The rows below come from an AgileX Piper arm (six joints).
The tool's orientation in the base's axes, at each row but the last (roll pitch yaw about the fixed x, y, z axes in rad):
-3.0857, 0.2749, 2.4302
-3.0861, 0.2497, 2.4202
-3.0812, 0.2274, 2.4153
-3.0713, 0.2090, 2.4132
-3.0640, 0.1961, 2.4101
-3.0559, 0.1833, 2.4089
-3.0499, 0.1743, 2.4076
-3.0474, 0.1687, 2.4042
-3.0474, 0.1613, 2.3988
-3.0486, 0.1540, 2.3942
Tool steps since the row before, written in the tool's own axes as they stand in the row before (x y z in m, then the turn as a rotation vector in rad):
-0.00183, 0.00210, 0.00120, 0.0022, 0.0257, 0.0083
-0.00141, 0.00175, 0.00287, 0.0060, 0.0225, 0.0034
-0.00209, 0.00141, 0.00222, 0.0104, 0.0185, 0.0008
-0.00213, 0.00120, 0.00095, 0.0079, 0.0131, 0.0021
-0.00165, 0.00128, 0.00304, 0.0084, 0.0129, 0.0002
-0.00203, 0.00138, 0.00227, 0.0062, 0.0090, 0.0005
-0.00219, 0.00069, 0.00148, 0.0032, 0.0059, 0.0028
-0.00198, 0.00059, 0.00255, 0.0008, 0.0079, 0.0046
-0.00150, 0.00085, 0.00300, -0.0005, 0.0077, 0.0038
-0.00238, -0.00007, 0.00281, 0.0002, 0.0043, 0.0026
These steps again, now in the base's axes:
0.00293, 0.00015, -0.00077, 0.0168, 0.0187, -0.0100
0.00262, -0.00019, -0.00252, 0.0112, 0.0198, -0.0060
0.00276, -0.00074, -0.00177, 0.0050, 0.0202, -0.0042
0.00247, -0.00069, -0.00057, 0.0033, 0.0144, -0.0046
0.00235, -0.00071, -0.00275, 0.0026, 0.0149, -0.0028
0.00260, -0.00075, -0.00197, 0.0016, 0.0106, -0.0024
0.00217, -0.00121, -0.00113, 0.0019, 0.0059, -0.0038
0.00200, -0.00135, -0.00222, 0.0051, 0.0054, -0.0054
0.00183, -0.00092, -0.00279, 0.0058, 0.0046, -0.0044
0.00181, -0.00213, -0.00239, 0.0029, 0.0028, -0.0030

